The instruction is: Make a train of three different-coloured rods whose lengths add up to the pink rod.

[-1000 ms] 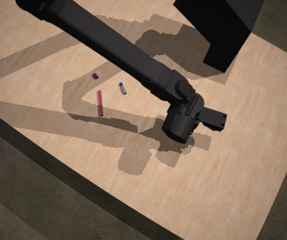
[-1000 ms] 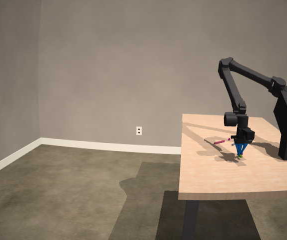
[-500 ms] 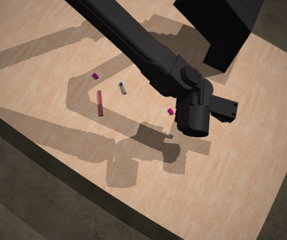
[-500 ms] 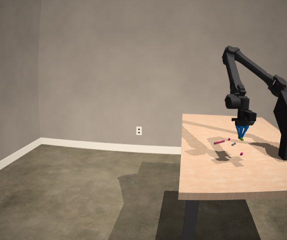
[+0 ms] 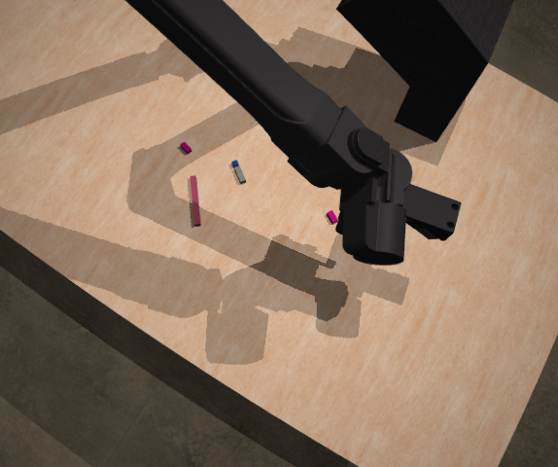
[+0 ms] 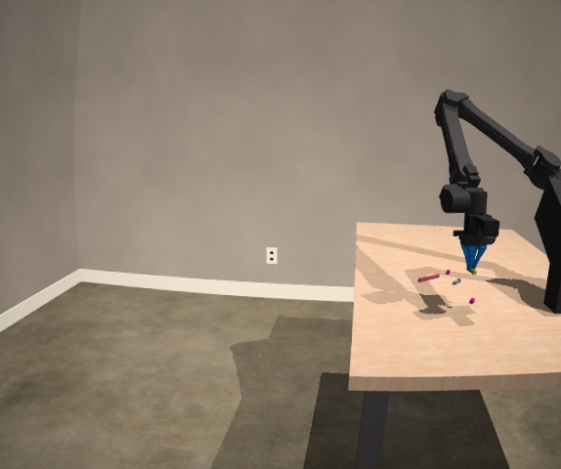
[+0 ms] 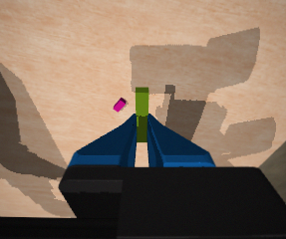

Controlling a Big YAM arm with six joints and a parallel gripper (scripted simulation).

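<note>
Now: hand 22 cm to the left of the grey rod and 10 cm above it. From my hand the other things lie so: pink rod 8 cm ahead, 26 cm to the right, 10 cm below; blue rod 1 cm behind, 24 cm to the right, 10 cm below; lime rod 1 cm below.
</note>
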